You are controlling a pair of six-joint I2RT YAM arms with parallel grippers.
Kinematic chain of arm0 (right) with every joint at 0, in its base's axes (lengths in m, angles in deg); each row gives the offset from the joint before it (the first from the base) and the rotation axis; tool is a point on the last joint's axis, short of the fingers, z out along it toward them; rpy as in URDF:
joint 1: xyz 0 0 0.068 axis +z
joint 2: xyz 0.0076 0.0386 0.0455 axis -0.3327 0.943 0
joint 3: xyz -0.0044 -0.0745 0.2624 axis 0.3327 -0.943 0
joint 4: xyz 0.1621 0.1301 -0.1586 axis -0.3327 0.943 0
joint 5: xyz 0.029 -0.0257 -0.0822 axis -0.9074 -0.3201 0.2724
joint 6: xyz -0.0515 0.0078 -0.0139 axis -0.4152 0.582 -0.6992
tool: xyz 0 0 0 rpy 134.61 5.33 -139.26
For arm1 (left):
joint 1: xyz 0 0 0.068 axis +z
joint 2: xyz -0.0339 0.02 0.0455 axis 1 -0.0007 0
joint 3: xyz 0.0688 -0.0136 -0.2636 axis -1 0.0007 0
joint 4: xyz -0.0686 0.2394 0.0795 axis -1 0.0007 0
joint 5: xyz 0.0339 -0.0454 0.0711 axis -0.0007 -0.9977 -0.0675
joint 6: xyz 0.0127 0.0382 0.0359 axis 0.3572 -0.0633 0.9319
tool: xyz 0 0 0 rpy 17.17 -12.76 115.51
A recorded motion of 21 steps. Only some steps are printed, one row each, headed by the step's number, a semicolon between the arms.
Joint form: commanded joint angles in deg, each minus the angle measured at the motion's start. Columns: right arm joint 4, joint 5, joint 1, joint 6, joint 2, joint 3; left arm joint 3, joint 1, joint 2, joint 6, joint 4, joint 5.
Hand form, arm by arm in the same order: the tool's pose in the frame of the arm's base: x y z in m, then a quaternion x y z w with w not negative. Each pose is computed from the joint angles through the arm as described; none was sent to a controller.
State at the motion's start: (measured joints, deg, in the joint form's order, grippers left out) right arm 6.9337 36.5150 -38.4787 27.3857 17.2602 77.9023; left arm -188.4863 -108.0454 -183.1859 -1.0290 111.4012 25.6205
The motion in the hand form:
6: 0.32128 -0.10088 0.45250 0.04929 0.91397 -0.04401 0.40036; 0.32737 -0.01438 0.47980 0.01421 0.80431 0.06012 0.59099
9: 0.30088 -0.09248 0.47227 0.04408 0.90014 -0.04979 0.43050; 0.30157 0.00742 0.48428 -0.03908 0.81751 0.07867 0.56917
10: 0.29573 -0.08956 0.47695 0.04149 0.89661 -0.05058 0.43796; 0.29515 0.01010 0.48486 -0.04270 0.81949 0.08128 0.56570
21: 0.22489 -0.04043 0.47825 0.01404 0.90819 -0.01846 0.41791; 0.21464 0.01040 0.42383 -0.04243 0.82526 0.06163 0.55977
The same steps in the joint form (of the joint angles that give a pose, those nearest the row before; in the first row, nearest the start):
6: 6.01 0.44 0.94 -6.64 -3.37 11.91; -0.48 14.73 8.22 -21.33 13.75 3.10
9: 5.75 0.31 1.23 -6.60 -7.04 11.87; 0.24 18.36 11.89 -24.15 19.58 5.03
10: 5.68 0.26 1.44 -6.60 -7.98 11.82; 0.74 18.89 12.92 -24.17 20.55 5.03
21: 11.80 1.05 7.96 -4.17 -22.64 0.46; 30.49 19.69 35.26 -25.20 14.17 2.40

